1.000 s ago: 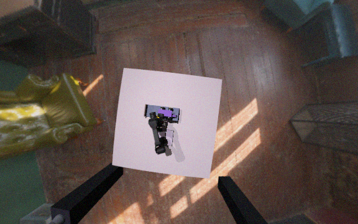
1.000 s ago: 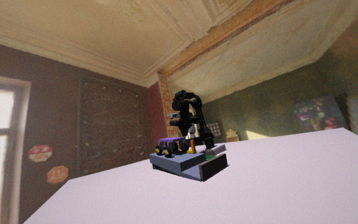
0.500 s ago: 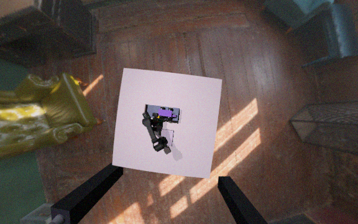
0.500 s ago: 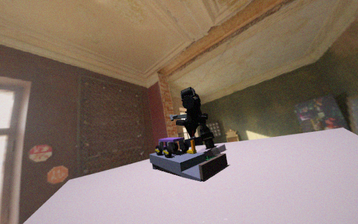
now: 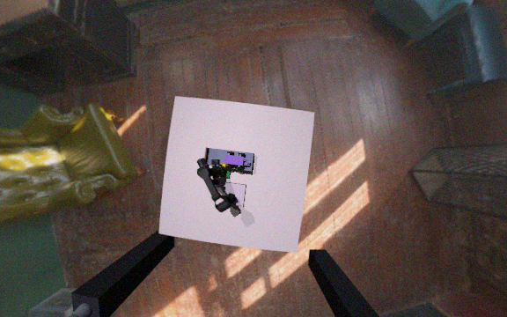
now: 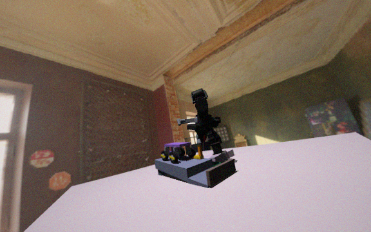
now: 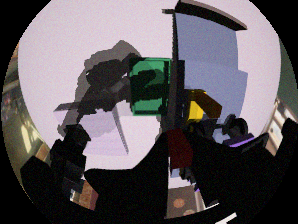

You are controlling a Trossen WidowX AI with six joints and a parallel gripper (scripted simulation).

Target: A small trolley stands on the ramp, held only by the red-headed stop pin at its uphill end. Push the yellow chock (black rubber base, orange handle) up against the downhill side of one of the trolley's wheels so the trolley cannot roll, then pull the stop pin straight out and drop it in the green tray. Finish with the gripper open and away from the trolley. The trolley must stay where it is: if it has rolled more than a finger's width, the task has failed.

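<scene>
My gripper tip is now right at the red stop pin. Round my gripper tip: yellow chock: 50 mm below, 50 mm ahead, 10 mm to the right; purple-topped trolley: 110 mm to the right, 100 mm ahead, 20 mm below; green tray: 140 mm below, 20 mm behind.
</scene>
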